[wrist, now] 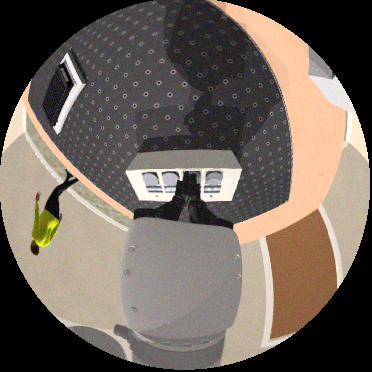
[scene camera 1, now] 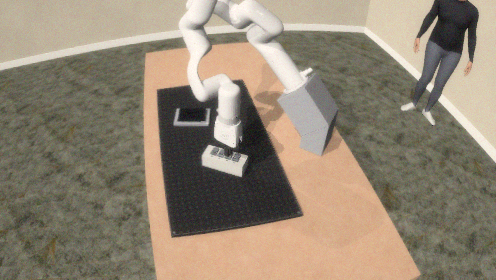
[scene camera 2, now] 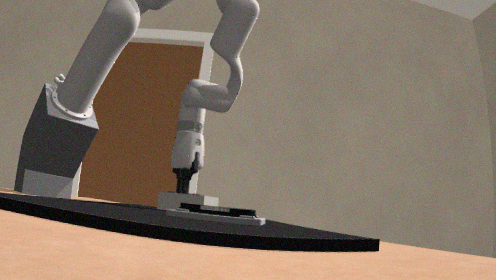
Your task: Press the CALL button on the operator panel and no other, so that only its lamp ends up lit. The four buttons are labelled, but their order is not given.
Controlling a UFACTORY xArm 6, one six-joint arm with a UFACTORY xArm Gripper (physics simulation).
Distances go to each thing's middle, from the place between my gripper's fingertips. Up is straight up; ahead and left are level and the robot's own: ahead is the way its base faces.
The operator panel point(scene camera 1: 216, 160) is 30 mm below my hand, 20 mm ahead of it and 10 mm to the left of it.
